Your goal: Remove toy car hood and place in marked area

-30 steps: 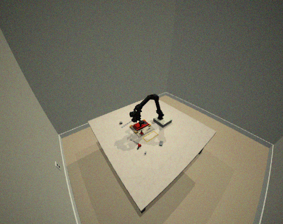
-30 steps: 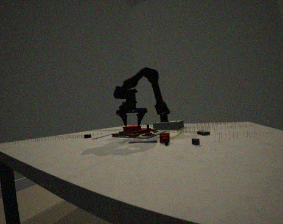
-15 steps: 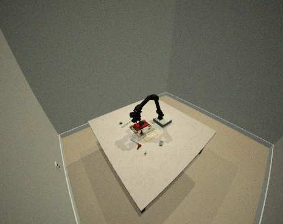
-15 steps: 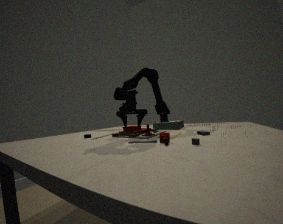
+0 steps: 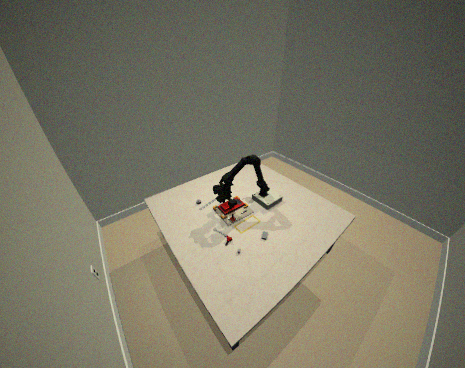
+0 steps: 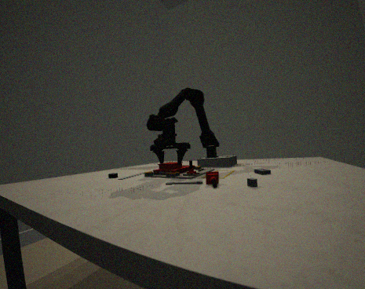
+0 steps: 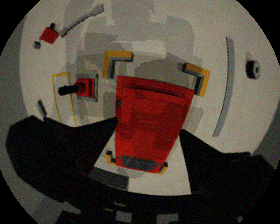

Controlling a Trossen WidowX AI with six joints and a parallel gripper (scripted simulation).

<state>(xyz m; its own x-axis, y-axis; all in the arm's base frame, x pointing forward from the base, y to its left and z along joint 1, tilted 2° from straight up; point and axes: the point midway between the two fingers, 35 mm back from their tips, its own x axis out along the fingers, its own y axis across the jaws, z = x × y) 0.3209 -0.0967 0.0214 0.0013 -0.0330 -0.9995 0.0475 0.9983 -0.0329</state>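
Now: gripper tip right at the red hood.
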